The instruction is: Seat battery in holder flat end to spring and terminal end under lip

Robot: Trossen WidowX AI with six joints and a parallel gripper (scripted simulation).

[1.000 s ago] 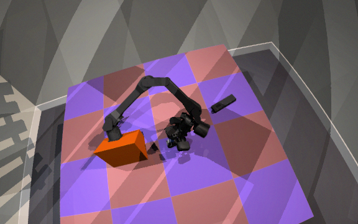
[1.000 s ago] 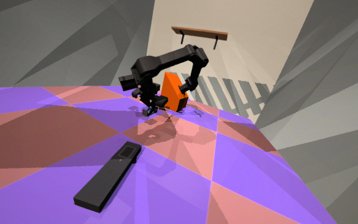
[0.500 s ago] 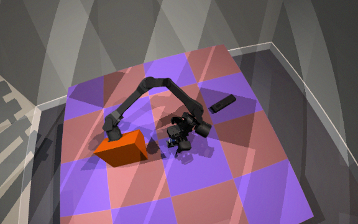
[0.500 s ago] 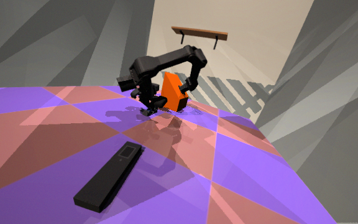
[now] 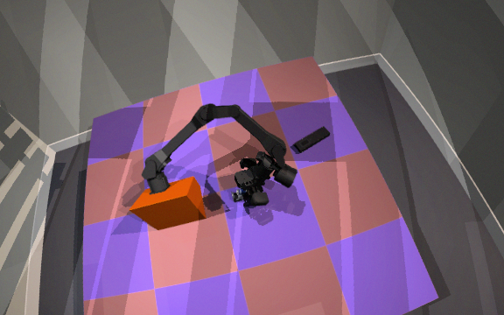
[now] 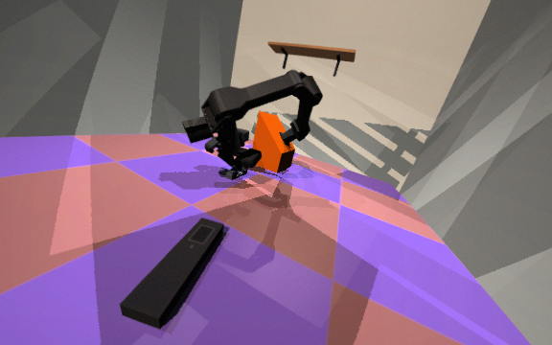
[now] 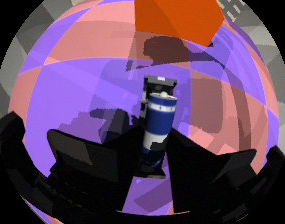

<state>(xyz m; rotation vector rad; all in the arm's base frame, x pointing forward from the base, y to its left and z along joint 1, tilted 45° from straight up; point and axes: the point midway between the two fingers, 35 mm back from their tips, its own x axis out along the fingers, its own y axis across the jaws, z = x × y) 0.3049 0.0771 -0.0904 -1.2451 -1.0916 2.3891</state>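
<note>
Now: gripper tip 10 mm below the battery. Round my gripper tip: black remote 310 mm ahead, 200 mm to the left, 10 mm below.
</note>
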